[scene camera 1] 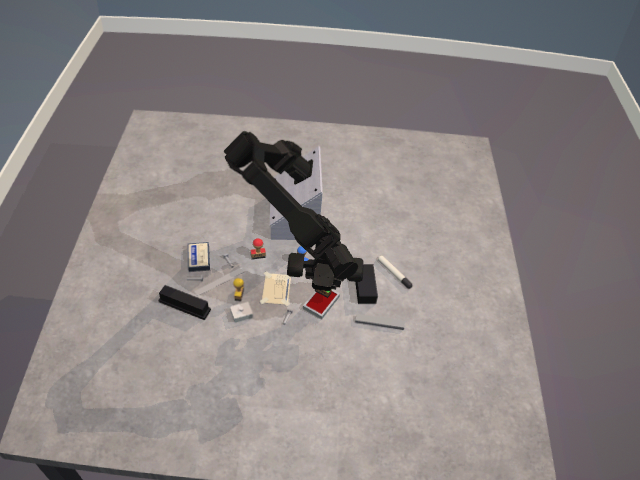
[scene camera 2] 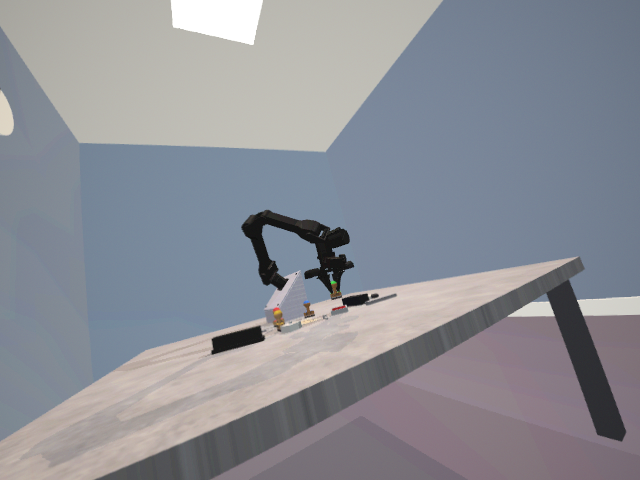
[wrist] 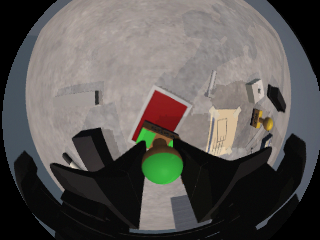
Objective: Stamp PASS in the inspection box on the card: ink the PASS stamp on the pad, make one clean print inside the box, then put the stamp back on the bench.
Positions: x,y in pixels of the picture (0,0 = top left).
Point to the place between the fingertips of my gripper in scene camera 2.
335,292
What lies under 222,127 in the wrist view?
A cream card.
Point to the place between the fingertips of my gripper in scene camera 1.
323,287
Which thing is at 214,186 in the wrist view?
My gripper.
